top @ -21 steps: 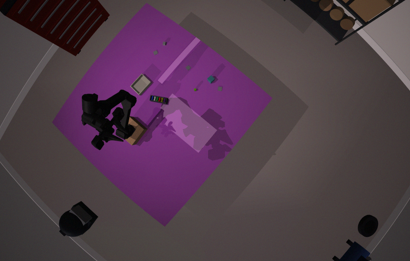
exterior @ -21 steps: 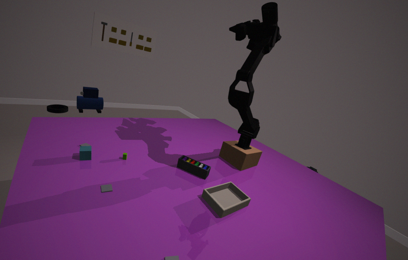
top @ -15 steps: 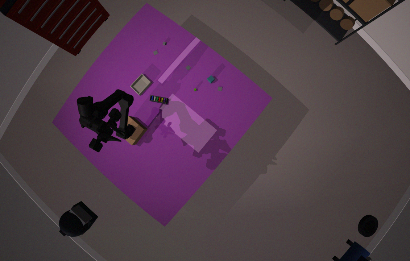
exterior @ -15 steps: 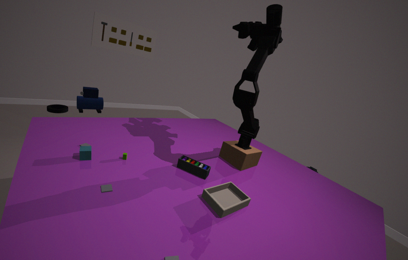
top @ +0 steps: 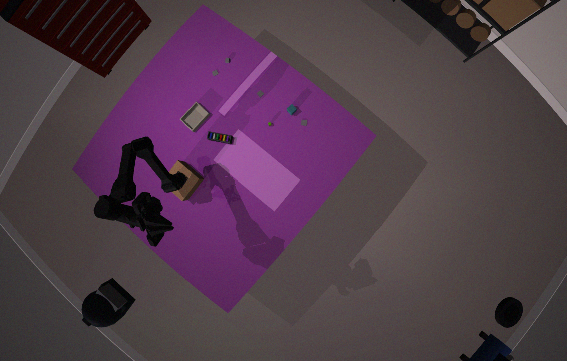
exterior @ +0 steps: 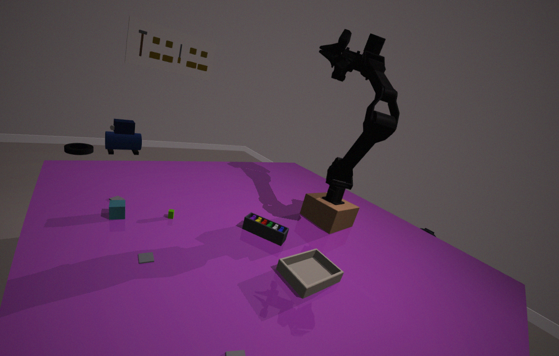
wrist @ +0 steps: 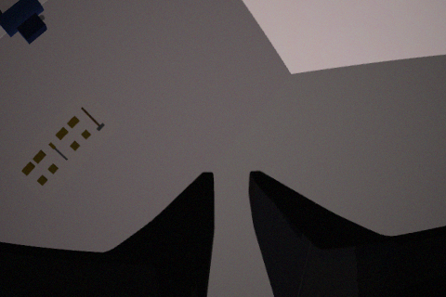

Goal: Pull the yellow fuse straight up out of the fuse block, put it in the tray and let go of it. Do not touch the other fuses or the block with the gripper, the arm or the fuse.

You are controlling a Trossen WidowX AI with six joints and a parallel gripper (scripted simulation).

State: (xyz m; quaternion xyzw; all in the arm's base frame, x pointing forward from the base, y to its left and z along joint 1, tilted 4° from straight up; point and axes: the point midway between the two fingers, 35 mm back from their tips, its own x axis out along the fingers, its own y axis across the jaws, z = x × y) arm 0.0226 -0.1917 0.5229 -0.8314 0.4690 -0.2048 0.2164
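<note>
My gripper tip is now 29 cm short of the yellow fuse, 20 cm to the right of it and 58 cm above it. Also, from my gripper tip: grey tray 29 cm ahead, 42 cm to the left, 60 cm below; teal cube 63 cm ahead, 2 cm to the left, 58 cm below; small green cube 50 cm ahead, 6 cm to the left, 59 cm below.
</note>
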